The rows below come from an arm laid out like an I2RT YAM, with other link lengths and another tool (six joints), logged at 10 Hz.
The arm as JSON. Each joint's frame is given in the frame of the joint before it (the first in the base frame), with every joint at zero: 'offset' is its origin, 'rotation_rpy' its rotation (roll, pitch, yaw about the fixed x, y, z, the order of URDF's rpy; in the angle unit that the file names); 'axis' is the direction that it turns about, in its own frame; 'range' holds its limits. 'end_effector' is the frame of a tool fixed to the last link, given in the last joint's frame.
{
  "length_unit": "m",
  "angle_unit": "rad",
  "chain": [
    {
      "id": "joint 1",
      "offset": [
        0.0,
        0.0,
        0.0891
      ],
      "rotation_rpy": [
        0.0,
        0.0,
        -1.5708
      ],
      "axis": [
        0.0,
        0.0,
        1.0
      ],
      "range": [
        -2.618,
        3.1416
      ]
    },
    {
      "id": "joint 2",
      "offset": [
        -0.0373,
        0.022,
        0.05
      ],
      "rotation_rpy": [
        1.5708,
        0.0,
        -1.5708
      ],
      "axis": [
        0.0,
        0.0,
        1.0
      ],
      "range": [
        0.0,
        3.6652
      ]
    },
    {
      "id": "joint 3",
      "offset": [
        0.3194,
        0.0,
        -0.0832
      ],
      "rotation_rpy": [
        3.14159,
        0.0,
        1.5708
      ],
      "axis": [
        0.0,
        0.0,
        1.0
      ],
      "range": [
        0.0,
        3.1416
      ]
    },
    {
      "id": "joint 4",
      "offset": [
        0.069,
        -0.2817,
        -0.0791
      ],
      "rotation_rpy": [
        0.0,
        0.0,
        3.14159
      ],
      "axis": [
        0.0,
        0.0,
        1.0
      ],
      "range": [
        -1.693,
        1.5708
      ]
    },
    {
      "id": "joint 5",
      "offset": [
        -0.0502,
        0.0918,
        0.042
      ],
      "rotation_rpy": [
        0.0,
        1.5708,
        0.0
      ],
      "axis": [
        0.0,
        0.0,
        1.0
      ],
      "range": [
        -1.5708,
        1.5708
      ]
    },
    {
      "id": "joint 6",
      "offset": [
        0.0,
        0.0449,
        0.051
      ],
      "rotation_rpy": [
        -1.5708,
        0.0,
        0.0
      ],
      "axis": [
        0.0,
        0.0,
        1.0
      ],
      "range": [
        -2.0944,
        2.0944
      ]
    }
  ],
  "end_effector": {
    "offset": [
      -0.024,
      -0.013,
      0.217
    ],
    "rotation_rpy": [
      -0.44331,
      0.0,
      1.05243
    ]
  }
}
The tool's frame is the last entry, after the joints.
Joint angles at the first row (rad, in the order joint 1, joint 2, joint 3, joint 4, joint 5, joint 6):
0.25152 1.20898 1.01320 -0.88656 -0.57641 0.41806
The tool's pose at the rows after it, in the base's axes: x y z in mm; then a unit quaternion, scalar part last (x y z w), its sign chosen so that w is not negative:
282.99 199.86 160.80 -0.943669 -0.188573 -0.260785 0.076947
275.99 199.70 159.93 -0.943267 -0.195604 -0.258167 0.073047
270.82 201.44 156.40 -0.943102 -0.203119 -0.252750 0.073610
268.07 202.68 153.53 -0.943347 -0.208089 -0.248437 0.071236
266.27 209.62 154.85 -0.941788 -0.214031 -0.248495 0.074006
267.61 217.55 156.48 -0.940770 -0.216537 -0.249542 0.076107
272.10 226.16 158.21 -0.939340 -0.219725 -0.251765 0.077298
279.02 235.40 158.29 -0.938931 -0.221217 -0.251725 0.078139
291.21 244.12 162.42 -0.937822 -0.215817 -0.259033 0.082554
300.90 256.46 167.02 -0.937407 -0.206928 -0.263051 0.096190
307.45 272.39 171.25 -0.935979 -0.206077 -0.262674 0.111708
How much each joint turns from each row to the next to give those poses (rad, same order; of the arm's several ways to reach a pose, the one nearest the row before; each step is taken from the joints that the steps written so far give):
0.03046 -0.02158 0.00556 -0.01576 0.02955 0.00335
0.01326 -0.01160 -0.00232 -0.01710 0.01023 -0.00451
0.00970 0.00178 -0.00516 -0.00686 -0.00089 -0.00686
0.01145 0.00437 -0.00077 -0.00406 0.00690 -0.00052
0.02378 0.00335 0.00416 0.00663 0.00285 0.01203
0.02518 0.00911 0.00714 0.01539 0.00673 0.02088
0.02390 0.01876 0.01365 0.01880 0.00820 0.01717
0.02140 0.03038 0.01756 0.02214 0.00805 0.01845
0.00801 0.02594 0.01825 0.03430 0.00091 0.02129
0.00810 0.02369 0.01063 0.04380 -0.01507 0.03525
0.01697 0.03344 0.02020 0.03407 -0.01946 0.02827

